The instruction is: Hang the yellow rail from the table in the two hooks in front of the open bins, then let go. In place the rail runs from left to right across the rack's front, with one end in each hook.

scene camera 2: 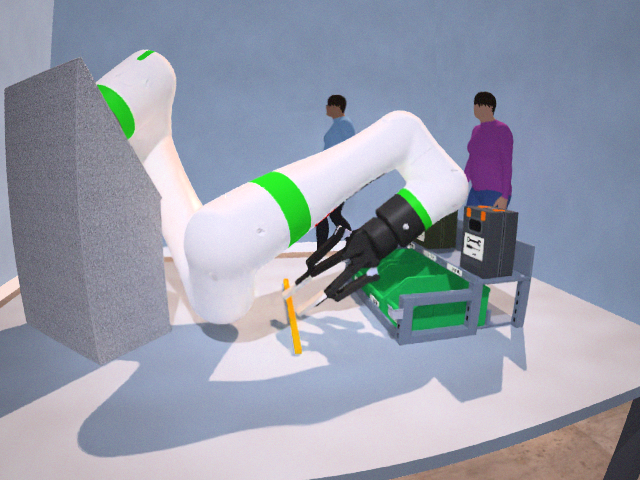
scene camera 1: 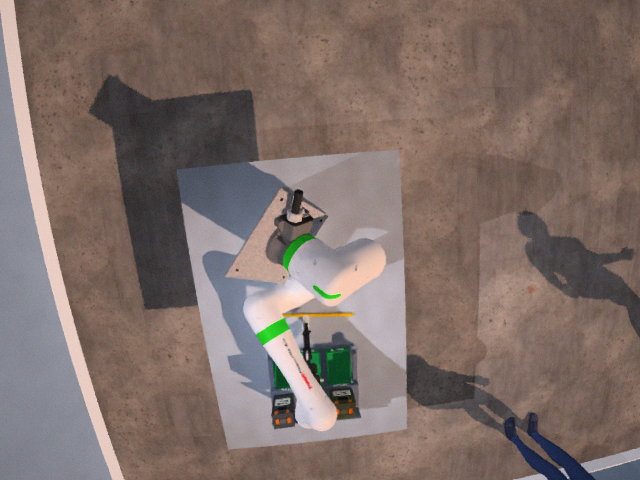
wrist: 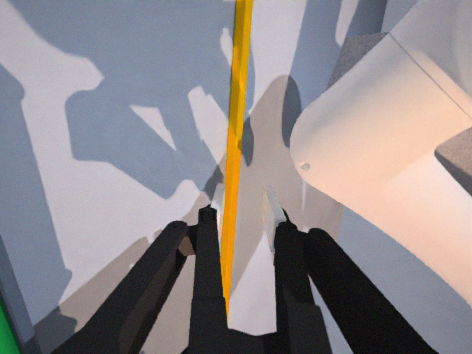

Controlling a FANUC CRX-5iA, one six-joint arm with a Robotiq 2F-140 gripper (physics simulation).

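Pixels of known places: gripper, fingertip midpoint: [scene camera 2: 290,304] [scene camera 1: 305,316] [wrist: 243,197]; arm's base, origin of the base link: [scene camera 2: 78,142] [scene camera 1: 285,240].
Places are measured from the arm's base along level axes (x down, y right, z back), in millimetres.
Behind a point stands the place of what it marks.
Observation:
The yellow rail [scene camera 1: 330,314] @[x 335, y -241, z -347 mm] [scene camera 2: 294,333] @[x 334, y -26, z -389 mm] [wrist: 239,75] @[x 335, y -30, z -395 mm] lies on the table between the arm's base and the rack, running left to right. My gripper [scene camera 1: 306,318] @[x 323, y -136, z -369 mm] [scene camera 2: 293,303] @[x 323, y -136, z -369 mm] [wrist: 243,197] @[x 323, y -136, z -369 mm] is partly open and points down at a slant towards the rail's far part. In the wrist view the rail runs between the fingers, close beside the left fingertip, with a gap to the right one. Whether a fingertip touches it, I cannot tell. The rack [scene camera 1: 354,369] @[x 259, y -383, z -550 mm] [scene camera 2: 439,297] @[x 263, y -24, z -630 mm] stands beyond the rail. A small light piece at its near front post may be a hook; the other hook cannot be made out.
Green bins [scene camera 1: 339,365] [scene camera 2: 434,286] sit low in the rack. A dark grey toolbox [scene camera 1: 283,415] @[x 122, y -108, z -714 mm] [scene camera 2: 504,248] @[x 188, y -74, z -761 mm] and an olive toolbox [scene camera 1: 343,403] @[x 149, y -339, z -644 mm] [scene camera 2: 444,232] @[x 204, y -304, z -698 mm] stand on its upper shelf. The arm's elbow [scene camera 2: 219,268] @[x 185, y 108, z -304 mm] hangs low near the rail. A grey pedestal [scene camera 2: 46,206] @[x 101, y 102, z -2 mm] carries the arm.

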